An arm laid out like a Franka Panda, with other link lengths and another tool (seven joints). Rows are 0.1 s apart.
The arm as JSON. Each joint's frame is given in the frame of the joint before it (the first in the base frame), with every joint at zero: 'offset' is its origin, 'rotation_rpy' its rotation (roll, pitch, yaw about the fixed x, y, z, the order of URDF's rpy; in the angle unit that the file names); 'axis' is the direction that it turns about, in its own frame. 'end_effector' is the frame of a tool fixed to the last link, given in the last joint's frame.
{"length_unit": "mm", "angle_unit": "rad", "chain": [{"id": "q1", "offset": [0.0, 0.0, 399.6], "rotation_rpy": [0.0, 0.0, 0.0], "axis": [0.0, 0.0, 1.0]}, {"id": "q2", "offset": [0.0, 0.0, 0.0], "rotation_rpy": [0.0, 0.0, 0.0], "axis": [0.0, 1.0, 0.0]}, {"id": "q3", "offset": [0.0, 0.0, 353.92], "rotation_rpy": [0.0, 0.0, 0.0], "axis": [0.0, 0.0, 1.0]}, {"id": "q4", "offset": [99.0, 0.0, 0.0], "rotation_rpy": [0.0, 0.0, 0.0], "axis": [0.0, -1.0, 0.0]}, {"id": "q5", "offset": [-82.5, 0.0, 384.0], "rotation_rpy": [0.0, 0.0, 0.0], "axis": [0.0, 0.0, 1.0]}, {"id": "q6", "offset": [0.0, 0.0, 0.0], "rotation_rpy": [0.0, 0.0, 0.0], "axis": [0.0, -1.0, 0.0]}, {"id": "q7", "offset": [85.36, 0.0, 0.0], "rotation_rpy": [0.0, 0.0, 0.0], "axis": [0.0, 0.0, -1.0]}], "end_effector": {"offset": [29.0, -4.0, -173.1], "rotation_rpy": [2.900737, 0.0, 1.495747]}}
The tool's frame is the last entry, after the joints.
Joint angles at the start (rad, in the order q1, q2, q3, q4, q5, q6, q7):
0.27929 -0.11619 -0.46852 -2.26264 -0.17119 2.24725 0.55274
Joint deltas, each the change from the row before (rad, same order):
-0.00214 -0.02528 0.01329 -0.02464 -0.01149 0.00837 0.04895
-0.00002 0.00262 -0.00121 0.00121 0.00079 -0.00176 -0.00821
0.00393 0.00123 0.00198 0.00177 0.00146 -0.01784 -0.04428
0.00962 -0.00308 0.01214 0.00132 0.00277 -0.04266 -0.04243
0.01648 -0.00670 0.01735 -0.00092 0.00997 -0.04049 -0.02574
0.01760 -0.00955 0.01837 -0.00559 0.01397 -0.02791 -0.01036
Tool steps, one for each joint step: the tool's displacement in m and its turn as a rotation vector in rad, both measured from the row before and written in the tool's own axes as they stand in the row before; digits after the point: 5 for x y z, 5 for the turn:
-0.00012 -0.00775 -0.00480 -0.00622 -0.00030 0.03105
-0.00020 0.00013 0.00105 0.00227 -0.00062 -0.00698
0.00255 -0.00367 0.00053 0.01373 0.00258 -0.04994
0.00741 -0.01083 -0.00149 0.03118 -0.00291 -0.06437
0.01317 -0.01371 -0.00376 0.03124 0.00342 -0.05389
0.01469 -0.01379 -0.00421 0.02426 0.00879 -0.03752

